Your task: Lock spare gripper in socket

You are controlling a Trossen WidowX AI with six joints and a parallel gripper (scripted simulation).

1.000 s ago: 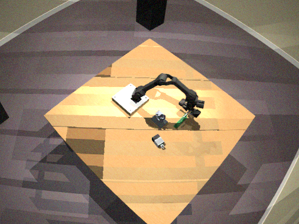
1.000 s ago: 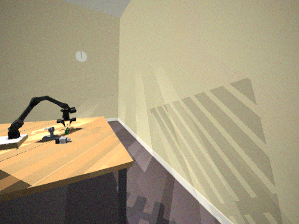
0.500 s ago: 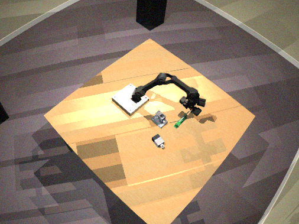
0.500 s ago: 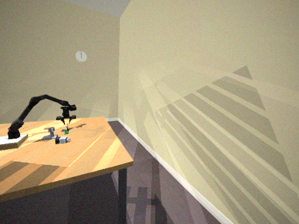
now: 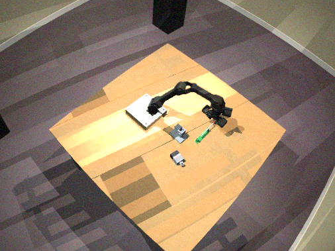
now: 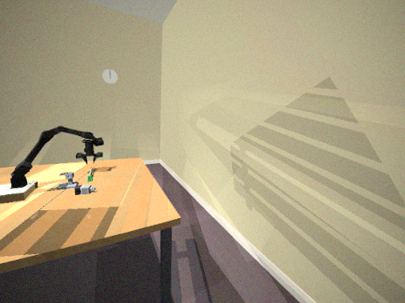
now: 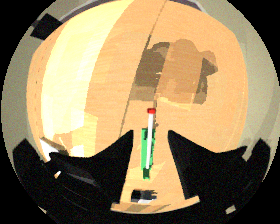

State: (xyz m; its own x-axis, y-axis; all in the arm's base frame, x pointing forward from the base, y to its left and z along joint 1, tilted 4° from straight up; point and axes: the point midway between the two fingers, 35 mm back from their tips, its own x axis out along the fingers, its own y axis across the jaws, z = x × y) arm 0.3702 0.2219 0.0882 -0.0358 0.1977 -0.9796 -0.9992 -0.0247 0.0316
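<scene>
Now: gripper tip 1 cm short of the green strip, 10 cm to the left of it and 6 cm above it. From my gripper tip the other things lie so: spare gripper: 2 cm ahead, 36 cm to the right, 7 cm below; grey mount: 11 cm behind, 22 cm to the right, 4 cm below.
</scene>
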